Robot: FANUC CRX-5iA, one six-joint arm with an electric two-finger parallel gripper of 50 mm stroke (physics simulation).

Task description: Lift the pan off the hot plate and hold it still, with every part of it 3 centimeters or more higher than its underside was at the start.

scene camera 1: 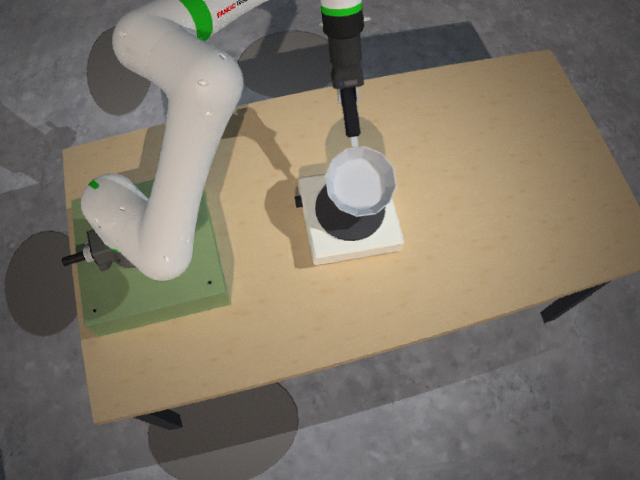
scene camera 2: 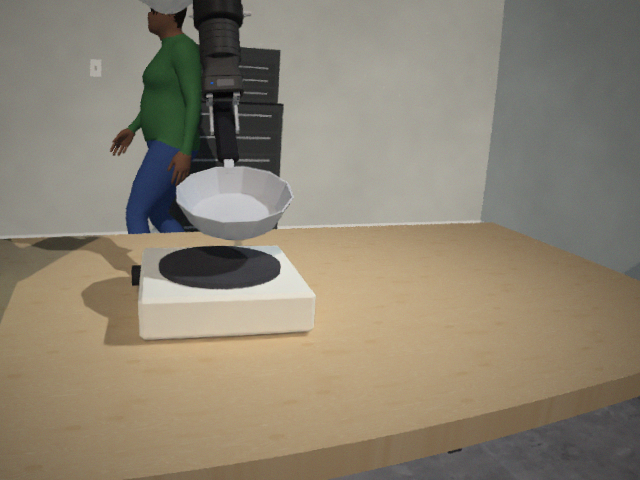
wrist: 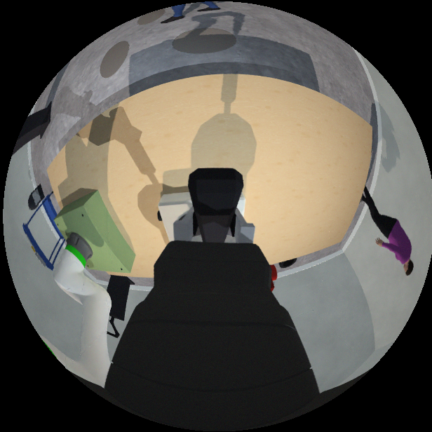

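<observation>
The pale grey pan [scene camera 1: 360, 181] [scene camera 2: 232, 209] hangs in the air above the hot plate [scene camera 1: 356, 252] [scene camera 2: 227, 315] [wrist: 174, 211], with a gap below its bowl in scene camera 2. The bowl's open side faces up. In scene camera 1 it overlaps the rear part of the black disc. Its black handle [scene camera 1: 351, 116] [scene camera 2: 226, 142] [wrist: 215, 192] slopes up from the bowl into my gripper [scene camera 1: 348, 98] [scene camera 2: 224, 129] [wrist: 214, 215]. The gripper is shut on the handle, one finger on each side. In the wrist view the handle and gripper hide the bowl.
The hot plate stands on the wooden table [scene camera 1: 491, 180] [scene camera 2: 439, 335] [wrist: 300, 165], its black knob [scene camera 1: 298, 201] [scene camera 2: 135, 275] on the left. The green base block [scene camera 1: 155, 289] [wrist: 102, 230] carries the arm at the table's left. A person in green [scene camera 2: 170, 98] stands behind the table.
</observation>
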